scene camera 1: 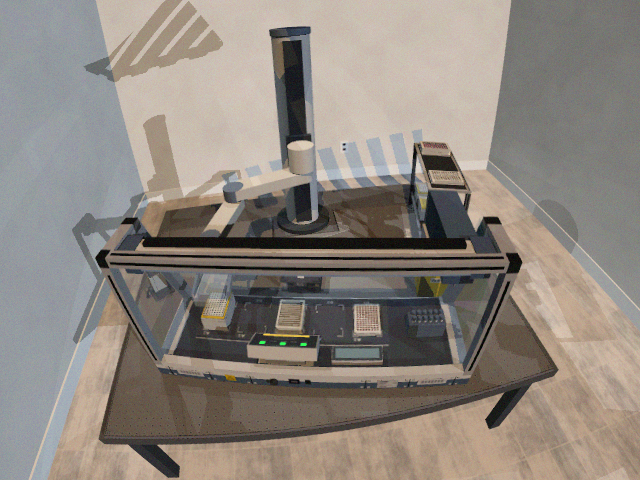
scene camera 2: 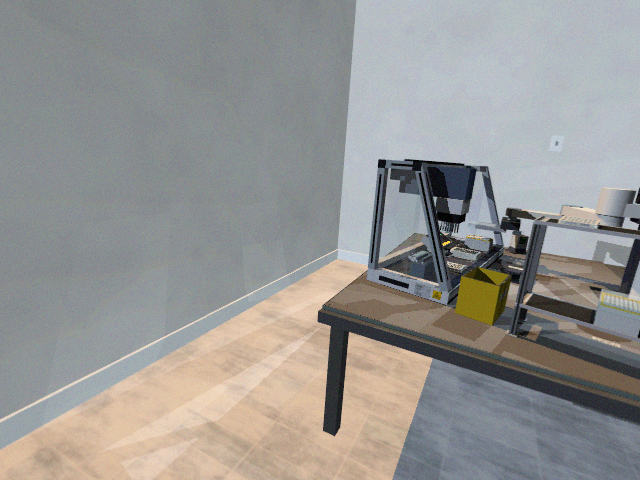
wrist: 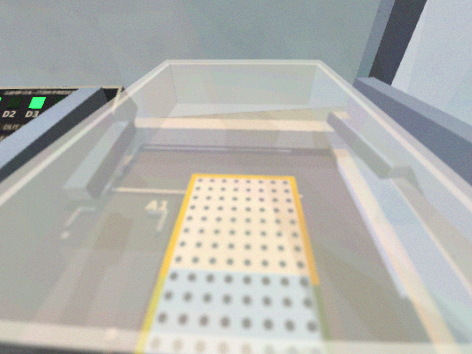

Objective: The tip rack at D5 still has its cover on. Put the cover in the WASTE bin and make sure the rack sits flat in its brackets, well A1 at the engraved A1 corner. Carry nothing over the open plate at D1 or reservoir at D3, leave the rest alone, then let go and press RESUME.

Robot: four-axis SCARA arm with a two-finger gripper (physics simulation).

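Places are measured from the arm's base along level axes (x back, y left, z down), in millimetres.
Pixels of known places: gripper, fingertip midpoint: [scene camera 1: 210, 295] [scene camera 2: 476, 224] [wrist: 233, 104]; arm's base, origin of the base link: [scene camera 1: 303, 219].
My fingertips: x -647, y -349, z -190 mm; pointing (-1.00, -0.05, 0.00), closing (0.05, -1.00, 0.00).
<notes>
Ahead of a thing's pixels: the offset from my fingertips to its top centre. "pt": to the spot under its first point.
The clear cover [scene camera 1: 210, 285] [wrist: 240, 111] is raised above the tip rack [scene camera 1: 216, 308] [scene camera 2: 478, 241] [wrist: 242, 225] at D5, with a gap between them. My gripper [wrist: 233, 104] is shut on the cover's two long sides; its fingertips are hard to make out in the scene views. The rack's white top with yellow edges shows through the cover. Whether the rack sits fully flat, and its own A1 corner, I cannot tell. The yellow WASTE bin {dx +81, dy +798, dz +42 mm} [scene camera 1: 430, 285] [scene camera 2: 483, 297] stands outside the enclosure. The RESUME button cannot be read.
The open plate [scene camera 1: 367, 319] is at D1 and the reservoir {dx -21, dy +244, dz +100 mm} [scene camera 1: 290, 316] at D3. A dark tube rack [scene camera 1: 426, 321] stands at the deck's far right. The lit control panel [scene camera 1: 282, 347] [wrist: 52, 106] is at the front. The enclosure frame [scene camera 1: 310, 262] and a shelf unit {pt dx +182, dy +923, dz -15 mm} [scene camera 2: 528, 276] bound the space.
</notes>
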